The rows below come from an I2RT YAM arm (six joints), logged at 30 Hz.
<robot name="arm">
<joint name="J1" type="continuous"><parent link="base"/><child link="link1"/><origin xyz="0.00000 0.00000 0.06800" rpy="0.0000 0.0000 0.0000"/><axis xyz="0 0 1"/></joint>
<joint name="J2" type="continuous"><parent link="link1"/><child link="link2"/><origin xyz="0.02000 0.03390 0.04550" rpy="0.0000 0.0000 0.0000"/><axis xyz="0 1 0"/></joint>
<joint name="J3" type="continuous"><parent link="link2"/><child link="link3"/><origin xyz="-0.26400 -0.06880 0.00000" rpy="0.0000 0.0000 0.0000"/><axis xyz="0 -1 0"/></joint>
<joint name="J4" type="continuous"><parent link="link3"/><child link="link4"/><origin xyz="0.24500 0.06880 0.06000" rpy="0.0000 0.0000 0.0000"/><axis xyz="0 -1 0"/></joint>
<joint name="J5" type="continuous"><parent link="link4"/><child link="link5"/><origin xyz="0.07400 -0.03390 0.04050" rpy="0.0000 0.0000 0.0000"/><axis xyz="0 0 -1"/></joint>
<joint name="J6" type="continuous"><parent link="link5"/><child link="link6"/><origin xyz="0.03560 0.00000 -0.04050" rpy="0.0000 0.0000 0.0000"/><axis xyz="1 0 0"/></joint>
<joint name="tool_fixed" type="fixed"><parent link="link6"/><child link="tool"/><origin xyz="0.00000 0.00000 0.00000" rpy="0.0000 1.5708 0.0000"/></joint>
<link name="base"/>
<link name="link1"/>
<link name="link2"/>
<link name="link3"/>
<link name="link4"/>
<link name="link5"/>
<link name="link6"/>
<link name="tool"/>
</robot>
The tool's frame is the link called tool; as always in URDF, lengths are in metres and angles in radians. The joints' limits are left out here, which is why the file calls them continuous.
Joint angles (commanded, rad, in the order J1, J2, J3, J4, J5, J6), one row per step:
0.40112, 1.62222, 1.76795, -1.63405, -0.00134, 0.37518
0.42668, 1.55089, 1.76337, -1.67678, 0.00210, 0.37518
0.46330, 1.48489, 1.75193, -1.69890, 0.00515, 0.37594
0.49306, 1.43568, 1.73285, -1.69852, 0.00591, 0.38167
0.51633, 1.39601, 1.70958, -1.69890, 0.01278, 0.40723
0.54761, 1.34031, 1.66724, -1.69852, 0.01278, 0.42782
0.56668, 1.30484, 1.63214, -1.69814, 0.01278, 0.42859
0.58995, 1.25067, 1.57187, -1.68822, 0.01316, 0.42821
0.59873, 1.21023, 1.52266, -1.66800, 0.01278, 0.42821
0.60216, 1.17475, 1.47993, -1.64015, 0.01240, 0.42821
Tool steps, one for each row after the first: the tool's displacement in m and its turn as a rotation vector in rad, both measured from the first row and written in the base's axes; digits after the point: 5 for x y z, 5 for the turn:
-0.02378, -0.00319, 0.01592, 0.00653, -0.02337, 0.02523
-0.04581, -0.00395, 0.02764, 0.01787, -0.05394, 0.06069
-0.06079, -0.00416, 0.03331, 0.03186, -0.08122, 0.08453
-0.07249, -0.00521, 0.03554, 0.03698, -0.09682, 0.08144
-0.08836, -0.00723, 0.03572, 0.04759, -0.10712, 0.09219
-0.09794, -0.00894, 0.03352, 0.04908, -0.10728, 0.11047
-0.11063, -0.01227, 0.02817, 0.05187, -0.11026, 0.13401
-0.11782, -0.01532, 0.02299, 0.05845, -0.11975, 0.14274
-0.12271, -0.01799, 0.01848, 0.06939, -0.13727, 0.14605

